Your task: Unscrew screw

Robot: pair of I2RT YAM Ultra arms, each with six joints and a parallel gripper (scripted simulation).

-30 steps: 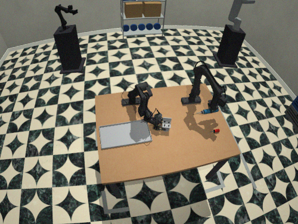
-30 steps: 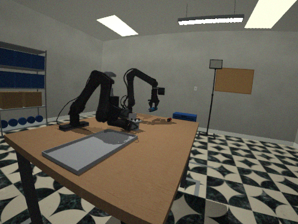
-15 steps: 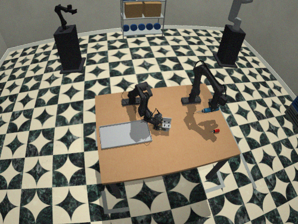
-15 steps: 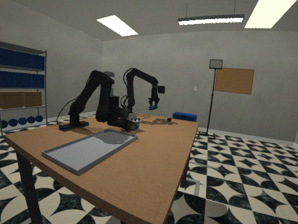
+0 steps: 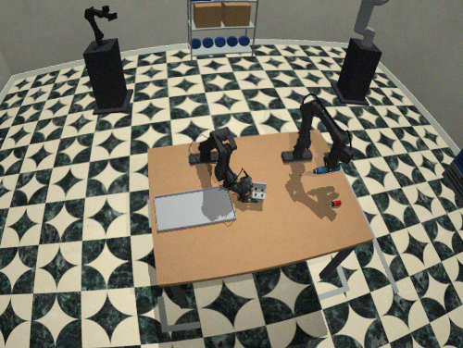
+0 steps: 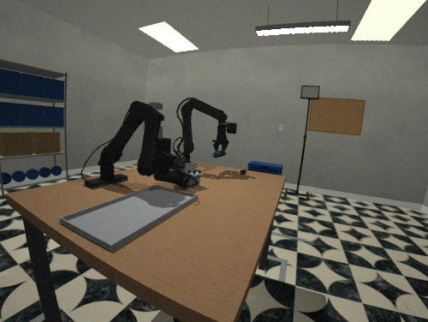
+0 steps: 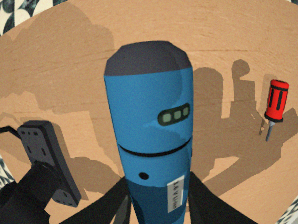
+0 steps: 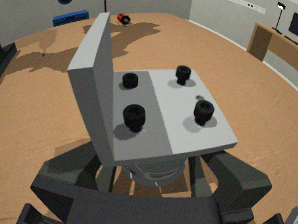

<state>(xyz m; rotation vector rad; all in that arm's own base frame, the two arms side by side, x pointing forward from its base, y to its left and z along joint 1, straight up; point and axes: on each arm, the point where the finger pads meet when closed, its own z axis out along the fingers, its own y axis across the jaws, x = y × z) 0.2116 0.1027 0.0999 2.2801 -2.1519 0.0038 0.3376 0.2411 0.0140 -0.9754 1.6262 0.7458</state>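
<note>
The screw is 40 mm above my right hand, 20 mm to the left of it and 10 mm behind it. Also, from my right hand: red-handled screwdriver (450 mm to the left, 60 mm ahead, 10 mm below); grey l-shaped bracket (50 mm above); grey tray (350 mm to the right, 40 mm ahead, 20 mm below).
</note>
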